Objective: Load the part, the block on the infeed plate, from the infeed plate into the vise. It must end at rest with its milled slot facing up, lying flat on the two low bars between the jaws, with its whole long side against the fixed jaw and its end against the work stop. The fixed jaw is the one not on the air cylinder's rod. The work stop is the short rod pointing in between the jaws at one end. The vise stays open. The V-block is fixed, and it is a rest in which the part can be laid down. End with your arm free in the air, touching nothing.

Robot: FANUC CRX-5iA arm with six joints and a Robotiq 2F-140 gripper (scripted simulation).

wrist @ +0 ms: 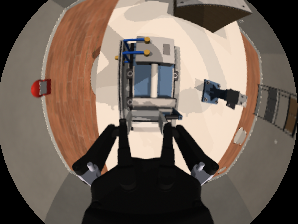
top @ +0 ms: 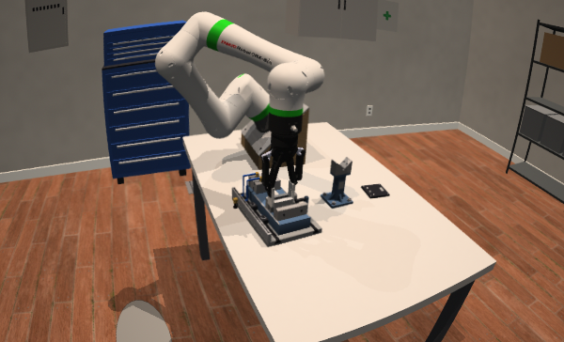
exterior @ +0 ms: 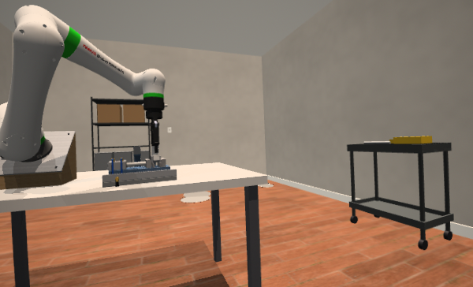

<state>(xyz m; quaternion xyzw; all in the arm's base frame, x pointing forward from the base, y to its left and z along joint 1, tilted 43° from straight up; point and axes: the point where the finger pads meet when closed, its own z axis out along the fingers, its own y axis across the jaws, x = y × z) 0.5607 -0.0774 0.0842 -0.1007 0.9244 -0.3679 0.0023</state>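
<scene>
My gripper is now 20 mm above the part. The rest, counted from my hand: dark infeed plate: 140 mm behind, 430 mm to the left, 120 mm below.
</scene>
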